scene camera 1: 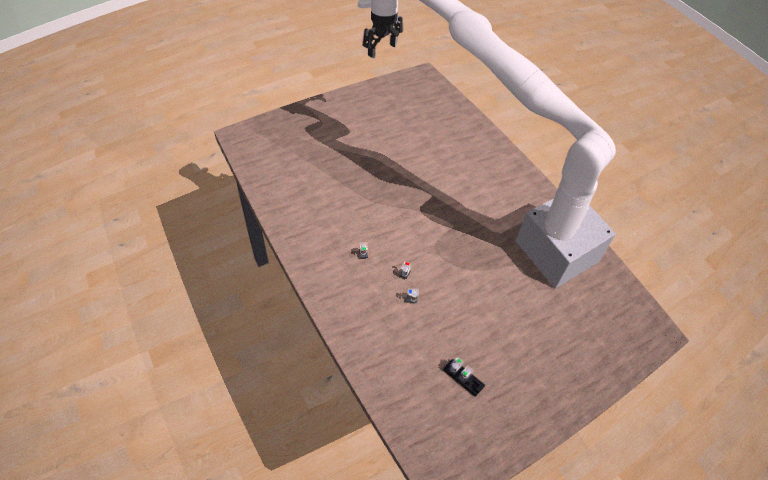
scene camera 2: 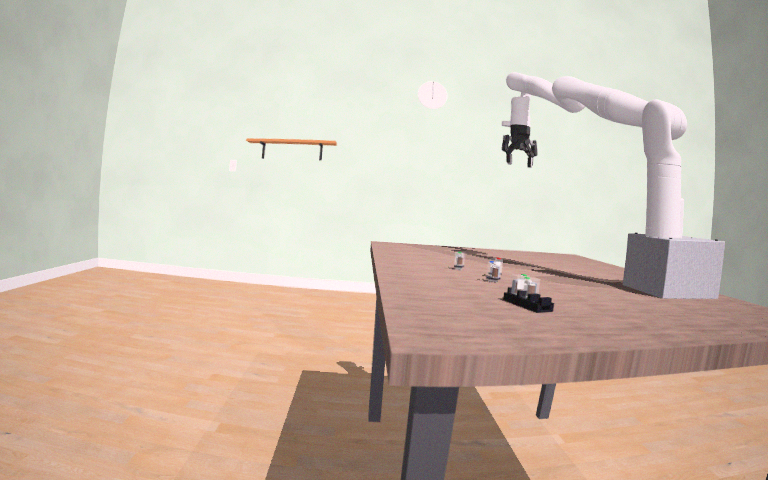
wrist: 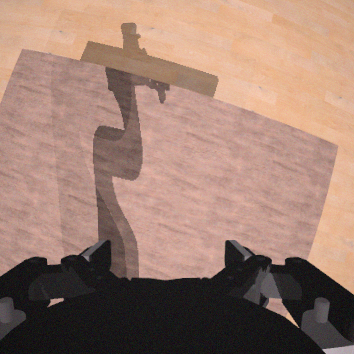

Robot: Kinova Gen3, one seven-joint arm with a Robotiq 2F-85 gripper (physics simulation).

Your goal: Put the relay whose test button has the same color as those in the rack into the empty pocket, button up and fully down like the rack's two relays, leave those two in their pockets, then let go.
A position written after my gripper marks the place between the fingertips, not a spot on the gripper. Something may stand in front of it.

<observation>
In view: my gripper [scene camera 1: 382, 51].
My gripper shows as well in scene camera 2 [scene camera 2: 519, 166] and in the wrist view [wrist: 167, 253].
</observation>
